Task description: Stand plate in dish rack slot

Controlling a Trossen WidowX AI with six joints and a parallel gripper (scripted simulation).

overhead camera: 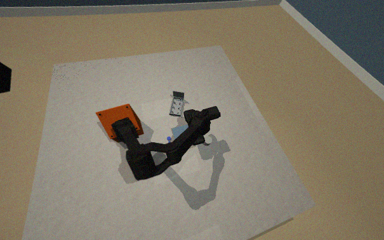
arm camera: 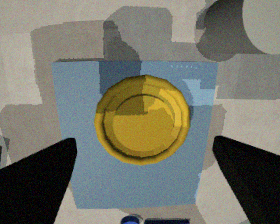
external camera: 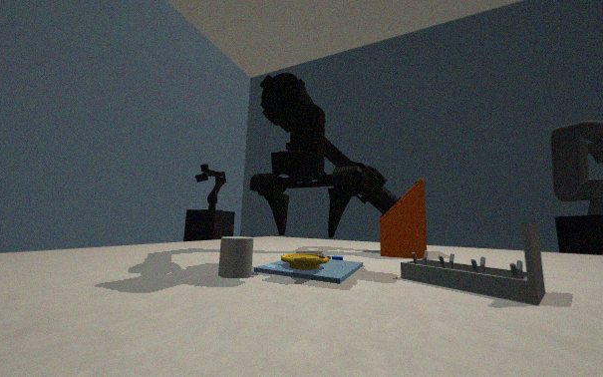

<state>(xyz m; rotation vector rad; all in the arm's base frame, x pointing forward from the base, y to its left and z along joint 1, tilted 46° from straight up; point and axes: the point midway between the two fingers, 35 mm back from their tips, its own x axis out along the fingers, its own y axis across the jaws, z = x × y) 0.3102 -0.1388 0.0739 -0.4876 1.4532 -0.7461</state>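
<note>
My gripper tip is now 4 cm above the yellow plate. From my gripper tip the other things lie so: light blue mat 3 cm behind, 1 cm to the left, 5 cm below; blue spoon 14 cm behind, 1 cm to the left, 5 cm below; cup 6 cm ahead, 8 cm to the right, 3 cm below.
</note>
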